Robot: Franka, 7 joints.
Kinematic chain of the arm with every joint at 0, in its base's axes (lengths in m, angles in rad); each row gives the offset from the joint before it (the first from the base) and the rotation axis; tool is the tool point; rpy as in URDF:
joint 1: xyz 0 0 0.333 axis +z
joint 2: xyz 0 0 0 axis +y
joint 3: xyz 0 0 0.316 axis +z
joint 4: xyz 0.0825 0 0 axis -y
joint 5: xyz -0.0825 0 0.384 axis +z
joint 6: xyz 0 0 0 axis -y
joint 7: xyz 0.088 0 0 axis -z
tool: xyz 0 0 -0.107 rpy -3.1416 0 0
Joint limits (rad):
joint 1: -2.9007..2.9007
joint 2: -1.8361..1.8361
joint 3: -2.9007..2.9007
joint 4: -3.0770..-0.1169
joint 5: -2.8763..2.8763
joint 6: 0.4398..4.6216
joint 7: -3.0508..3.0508
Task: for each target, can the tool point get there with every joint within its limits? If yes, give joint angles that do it. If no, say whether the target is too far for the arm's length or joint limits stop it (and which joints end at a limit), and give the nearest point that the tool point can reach.
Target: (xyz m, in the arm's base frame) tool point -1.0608 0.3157 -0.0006
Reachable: no: too far | nearest point -0.7873 0.2343 0.0854 | short by 0.298 m
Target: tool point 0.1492 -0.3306 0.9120
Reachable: yes | joints -0.4185 0.4278 -1.9924 -0.3904 -2.2523 4.2697 2.0766
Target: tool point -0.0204 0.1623 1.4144
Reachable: no: too far | nearest point -0.0160 0.1273 1.1812 | short by 0.236 m
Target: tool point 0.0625 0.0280 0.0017
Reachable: yes | joints 1.1899 1.1046 0.1508 -2.7347 -1.1486 1.6043 2.1012
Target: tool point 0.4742 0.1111 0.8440
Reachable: yes | joints 0.2878 0.4266 -0.7148 -0.4133 -1.8892 4.1595 1.9256
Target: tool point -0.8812 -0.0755 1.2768
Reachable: no: too far | nearest point -0.5845 -0.0501 0.9590 | short by 0.436 m
